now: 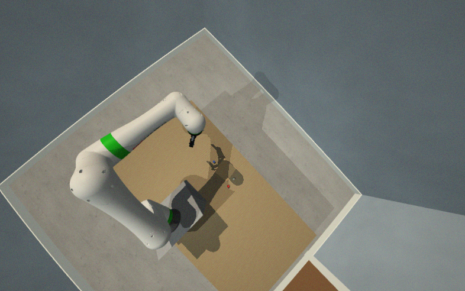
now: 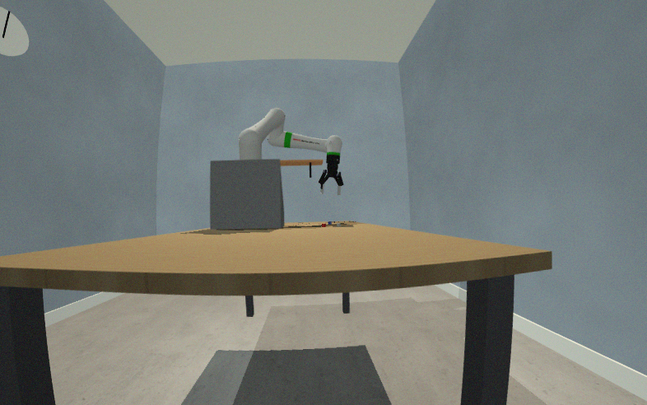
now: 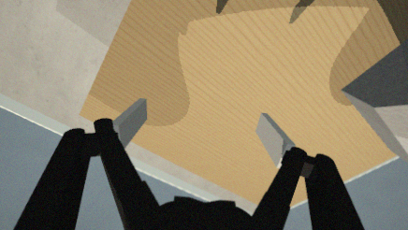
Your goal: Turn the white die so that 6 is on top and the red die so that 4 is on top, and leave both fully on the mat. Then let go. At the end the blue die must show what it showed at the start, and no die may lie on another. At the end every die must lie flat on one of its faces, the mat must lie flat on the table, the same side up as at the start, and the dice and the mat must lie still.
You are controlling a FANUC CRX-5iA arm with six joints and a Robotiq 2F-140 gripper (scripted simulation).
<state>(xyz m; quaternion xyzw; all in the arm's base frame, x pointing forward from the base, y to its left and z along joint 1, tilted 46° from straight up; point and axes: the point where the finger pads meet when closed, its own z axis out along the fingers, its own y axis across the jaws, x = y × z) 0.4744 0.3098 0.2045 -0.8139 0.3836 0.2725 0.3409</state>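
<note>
The red die lies 470 mm to the right of my hand, 200 mm below it and 60 mm behind it. Also, from my hand: blue die 230 mm to the right, 200 mm below, 20 mm behind; then white die 450 mm to the right, 200 mm below, 10 mm ahead; then tan mat 350 mm to the right, 200 mm below, 10 mm ahead.
</note>
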